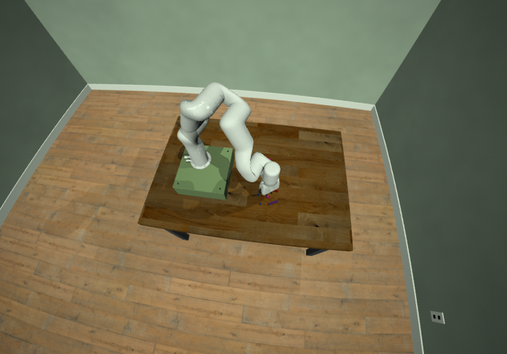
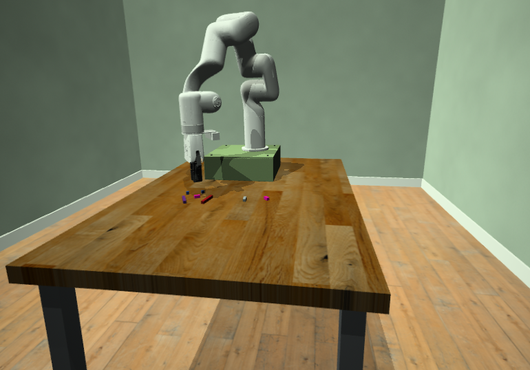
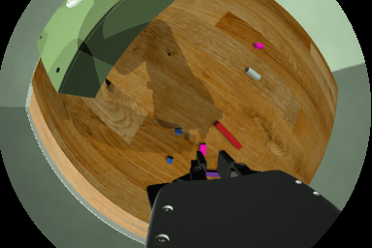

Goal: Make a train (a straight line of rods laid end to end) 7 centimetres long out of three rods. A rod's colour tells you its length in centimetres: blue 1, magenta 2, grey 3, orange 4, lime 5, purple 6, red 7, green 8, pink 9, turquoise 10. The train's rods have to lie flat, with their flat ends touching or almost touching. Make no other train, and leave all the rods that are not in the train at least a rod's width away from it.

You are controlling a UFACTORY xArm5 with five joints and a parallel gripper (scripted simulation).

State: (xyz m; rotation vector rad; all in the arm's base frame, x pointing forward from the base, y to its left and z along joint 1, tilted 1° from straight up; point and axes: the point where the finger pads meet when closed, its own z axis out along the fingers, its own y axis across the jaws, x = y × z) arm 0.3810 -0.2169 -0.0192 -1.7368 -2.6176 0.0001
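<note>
My gripper is now 8 cm above the purple rod, 4 cm to the left of it and 3 cm short of it. The rest, counted from my hand: red rod (8 cm below, 4 cm to the left, 4 cm ahead); then grey rod (17 cm to the left, 8 cm below, 4 cm ahead).
</note>
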